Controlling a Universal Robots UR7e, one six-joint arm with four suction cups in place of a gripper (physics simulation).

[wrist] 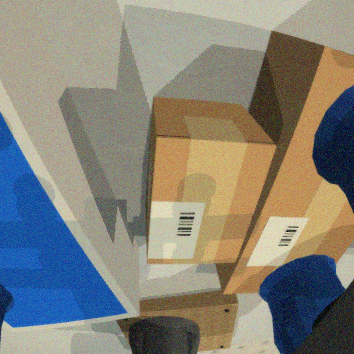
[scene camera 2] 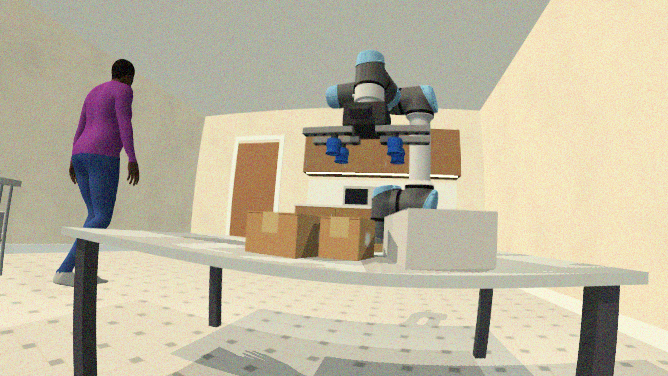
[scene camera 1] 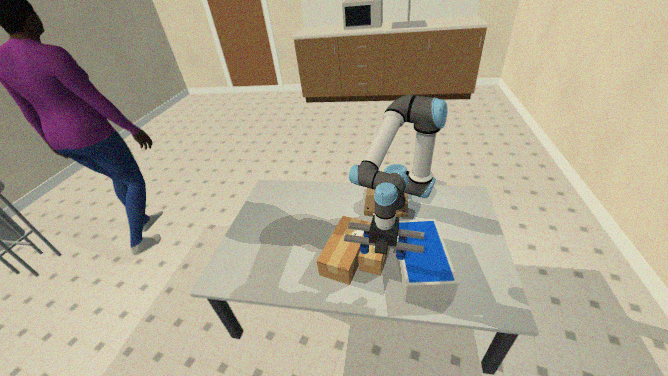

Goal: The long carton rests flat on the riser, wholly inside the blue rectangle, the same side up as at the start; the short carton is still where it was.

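The long brown carton lies flat on the table, with tape and a barcode label on top. The short carton stands close beside it, also with its label up, between it and the riser. The light grey riser has a blue rectangle on top, with no carton on it. My gripper is open: its four blue cups hang well above the cartons and hold nothing. Part of the long carton is hidden behind cups in the wrist view.
The table carries the cartons and riser. A low brown block is near the arm's base. A person in a purple top is on the floor left of the table. A cabinet stands behind.
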